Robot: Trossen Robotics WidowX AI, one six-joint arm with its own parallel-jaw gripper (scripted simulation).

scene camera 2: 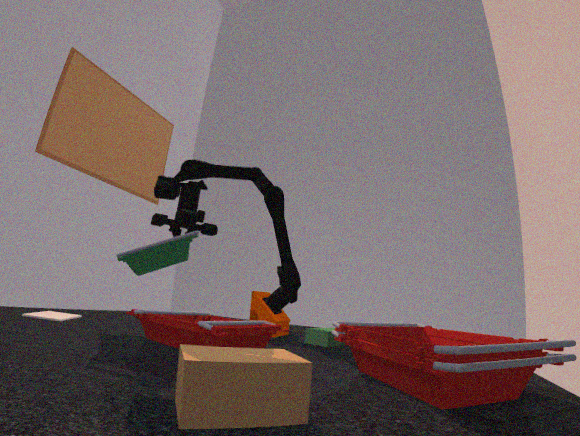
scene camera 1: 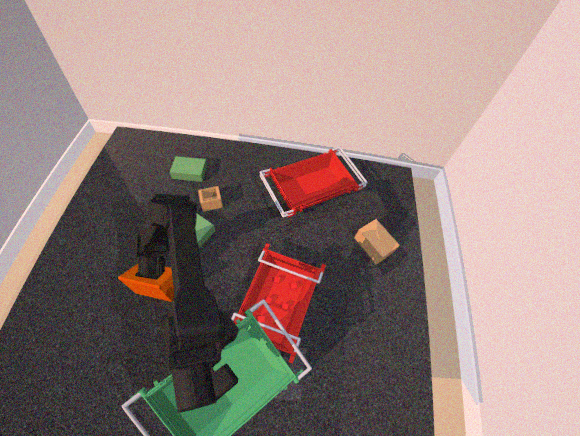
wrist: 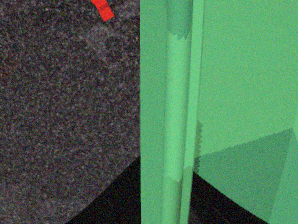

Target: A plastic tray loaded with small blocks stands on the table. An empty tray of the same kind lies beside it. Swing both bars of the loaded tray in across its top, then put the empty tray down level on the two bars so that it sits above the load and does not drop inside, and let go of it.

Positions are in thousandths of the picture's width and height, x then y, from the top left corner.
Labels:
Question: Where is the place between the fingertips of the gripper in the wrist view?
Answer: At 522, 743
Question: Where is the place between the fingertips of the gripper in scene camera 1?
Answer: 351, 820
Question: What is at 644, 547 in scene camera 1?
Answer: A tan box.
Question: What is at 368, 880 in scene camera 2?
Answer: A tan box.

